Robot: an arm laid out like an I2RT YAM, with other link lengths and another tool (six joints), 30 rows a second.
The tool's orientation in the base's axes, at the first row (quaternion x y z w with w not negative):
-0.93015, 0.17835, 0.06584, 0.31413
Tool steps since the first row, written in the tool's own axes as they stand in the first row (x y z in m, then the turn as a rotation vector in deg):
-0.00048, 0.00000, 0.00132, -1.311, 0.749, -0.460
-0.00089, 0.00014, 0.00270, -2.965, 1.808, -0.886
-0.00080, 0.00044, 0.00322, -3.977, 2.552, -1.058
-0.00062, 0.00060, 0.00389, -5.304, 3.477, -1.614
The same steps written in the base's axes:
-0.00046, 0.00094, -0.00094, -1.491, -0.452, 0.253
-0.00091, 0.00180, -0.00201, -3.416, -1.014, 0.385
-0.00094, 0.00186, -0.00262, -4.631, -1.374, 0.341
-0.00084, 0.00210, -0.00328, -6.201, -2.010, 0.575

